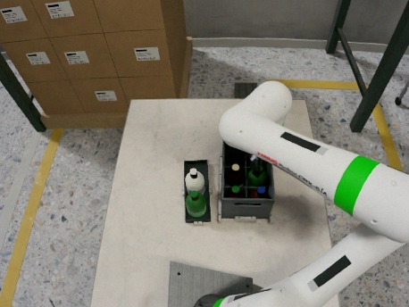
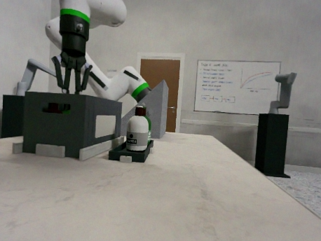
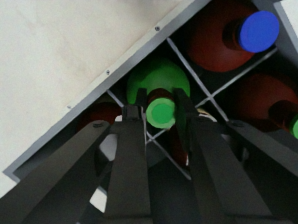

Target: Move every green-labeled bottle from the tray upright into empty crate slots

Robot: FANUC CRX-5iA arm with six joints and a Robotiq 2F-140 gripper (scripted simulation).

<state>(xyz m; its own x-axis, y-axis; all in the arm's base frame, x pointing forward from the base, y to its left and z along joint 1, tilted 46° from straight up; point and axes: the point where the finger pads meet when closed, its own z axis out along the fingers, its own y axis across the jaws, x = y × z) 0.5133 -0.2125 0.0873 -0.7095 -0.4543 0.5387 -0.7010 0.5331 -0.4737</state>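
My gripper is now 1 cm short of the dark crate, 4 cm to the right of it and 8 cm above it. The rest, counted from my hand: white-labeled bottle: 1 cm ahead, 24 cm to the left, 8 cm below; then dark tray: 24 cm to the left, 15 cm below.
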